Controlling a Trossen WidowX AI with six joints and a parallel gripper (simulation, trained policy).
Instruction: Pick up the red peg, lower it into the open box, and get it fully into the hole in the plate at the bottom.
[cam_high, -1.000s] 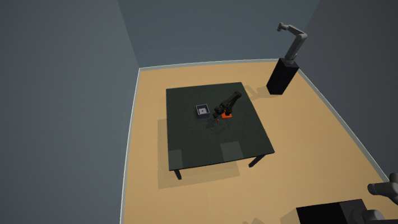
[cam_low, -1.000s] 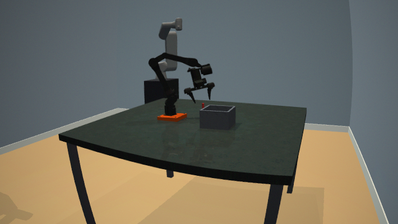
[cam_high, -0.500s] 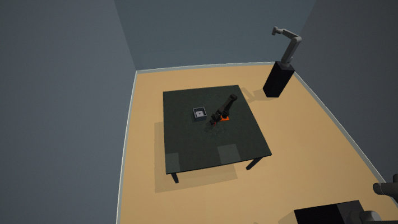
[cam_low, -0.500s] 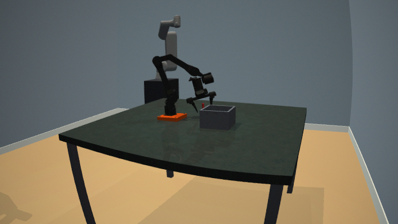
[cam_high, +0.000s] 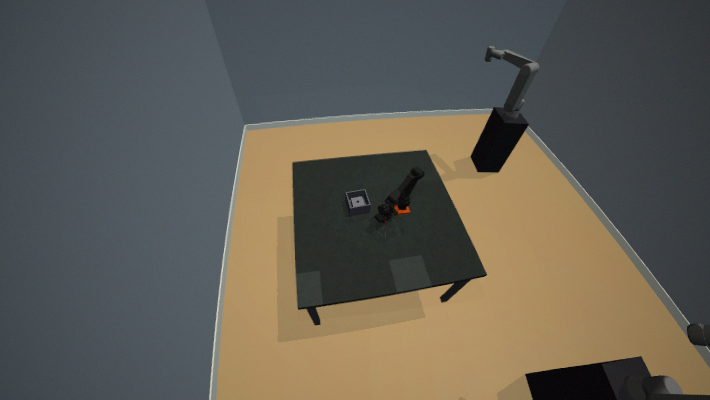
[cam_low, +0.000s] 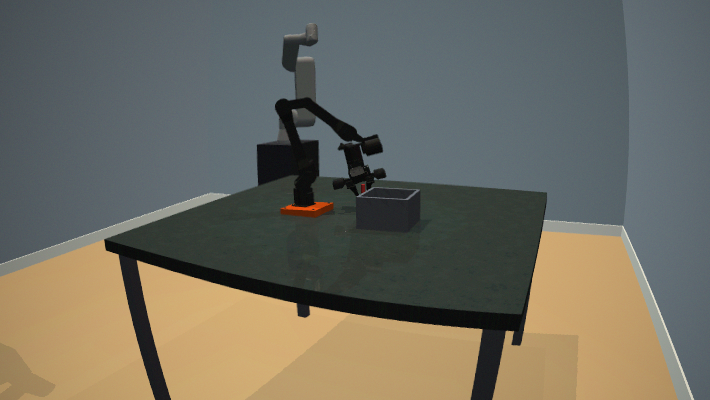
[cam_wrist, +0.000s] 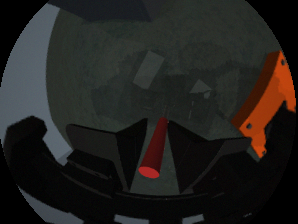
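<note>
Now: the plate 19 cm ahead of my gripper tip, 17 cm to the right of it and 3 cm above it. The rest, counted from my gripper tip: grey box (19 cm ahead, 17 cm to the right, 1 cm above); then red peg (1 cm behind, 2 cm above).
</note>
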